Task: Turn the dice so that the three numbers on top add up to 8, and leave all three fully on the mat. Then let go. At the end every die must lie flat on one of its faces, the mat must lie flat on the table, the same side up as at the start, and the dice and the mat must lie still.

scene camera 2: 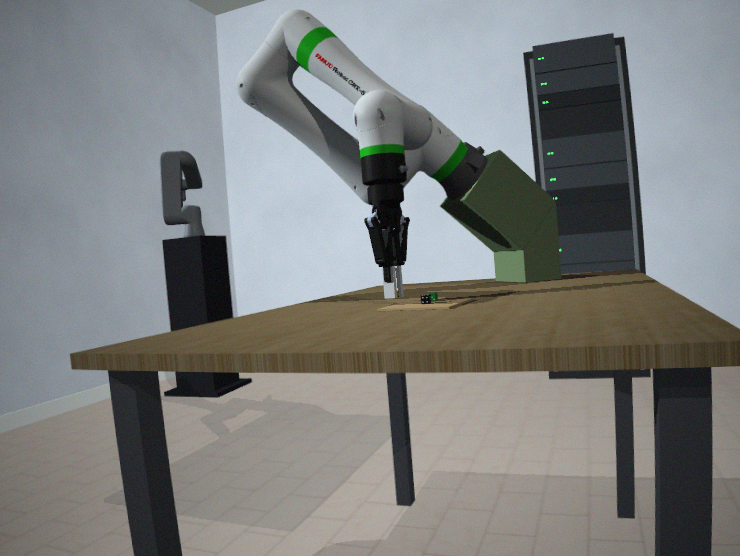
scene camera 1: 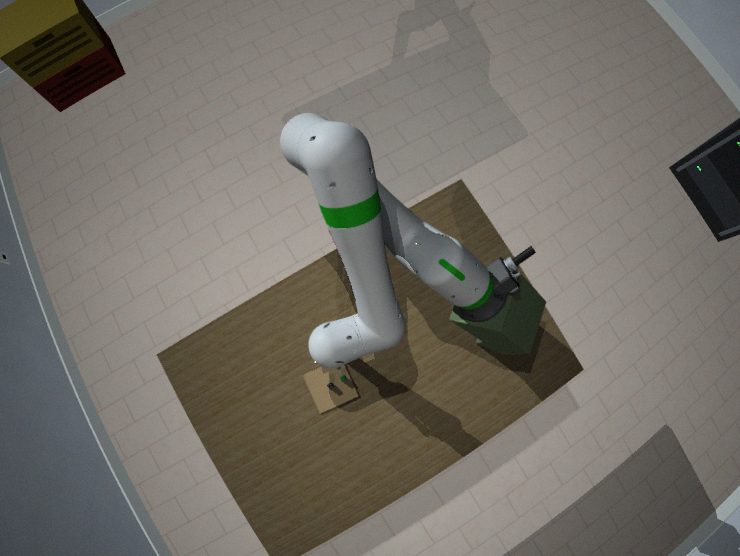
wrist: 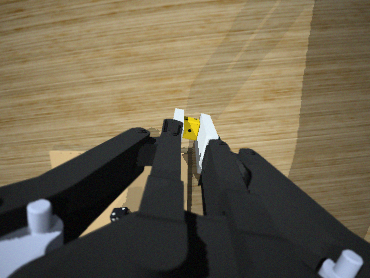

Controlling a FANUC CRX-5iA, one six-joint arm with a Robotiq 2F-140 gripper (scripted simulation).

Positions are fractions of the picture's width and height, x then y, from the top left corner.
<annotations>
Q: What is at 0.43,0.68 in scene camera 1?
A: A tan mat.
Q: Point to a tan mat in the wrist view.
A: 0.36,0.71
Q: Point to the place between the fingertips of my gripper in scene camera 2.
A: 0.53,0.54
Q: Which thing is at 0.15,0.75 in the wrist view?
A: My gripper.
</annotations>
